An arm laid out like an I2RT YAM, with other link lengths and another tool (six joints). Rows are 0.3 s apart.
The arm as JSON. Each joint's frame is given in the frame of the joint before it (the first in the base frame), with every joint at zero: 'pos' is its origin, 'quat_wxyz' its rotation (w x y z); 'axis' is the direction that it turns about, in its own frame. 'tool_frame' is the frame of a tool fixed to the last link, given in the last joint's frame.
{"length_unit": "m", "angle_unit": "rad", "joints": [
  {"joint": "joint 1", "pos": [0.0, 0.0, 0.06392], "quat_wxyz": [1.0, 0.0, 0.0, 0.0], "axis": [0.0, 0.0, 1.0]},
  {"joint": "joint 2", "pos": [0.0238, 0.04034, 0.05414], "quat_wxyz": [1.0, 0.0, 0.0, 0.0], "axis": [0.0, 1.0, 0.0]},
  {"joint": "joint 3", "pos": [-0.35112, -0.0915, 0.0], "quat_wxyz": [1.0, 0.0, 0.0, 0.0], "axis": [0.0, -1.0, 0.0]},
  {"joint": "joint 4", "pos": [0.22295, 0.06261, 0.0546], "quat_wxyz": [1.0, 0.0, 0.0, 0.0], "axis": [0.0, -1.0, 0.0]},
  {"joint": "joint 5", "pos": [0.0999, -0.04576, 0.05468], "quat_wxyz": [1.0, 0.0, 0.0, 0.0], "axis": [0.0, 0.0, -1.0]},
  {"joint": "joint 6", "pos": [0.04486, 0.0, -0.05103], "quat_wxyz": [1.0, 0.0, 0.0, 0.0], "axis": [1.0, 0.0, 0.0]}
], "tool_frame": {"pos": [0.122, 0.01, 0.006], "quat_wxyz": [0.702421, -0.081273, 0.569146, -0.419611]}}
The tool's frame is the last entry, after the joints.
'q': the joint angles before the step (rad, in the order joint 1, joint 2, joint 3, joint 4, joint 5, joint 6). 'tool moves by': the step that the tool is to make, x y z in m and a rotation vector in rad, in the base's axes. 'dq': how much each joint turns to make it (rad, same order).
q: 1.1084, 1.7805, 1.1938, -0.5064, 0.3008, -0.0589
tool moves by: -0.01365, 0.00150, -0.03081, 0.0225, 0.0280, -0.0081
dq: 0.0240, 0.0195, -0.1156, 0.1297, -0.0165, 0.0465
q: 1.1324, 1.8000, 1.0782, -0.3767, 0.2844, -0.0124
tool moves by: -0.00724, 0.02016, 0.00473, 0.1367, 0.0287, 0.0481
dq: -0.0023, -0.0164, -0.0656, 0.1611, -0.0980, -0.0011
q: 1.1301, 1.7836, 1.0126, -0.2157, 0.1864, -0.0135
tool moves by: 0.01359, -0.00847, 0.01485, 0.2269, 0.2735, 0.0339
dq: -0.1857, -0.0160, -0.0165, 0.0581, -0.4128, 0.0240
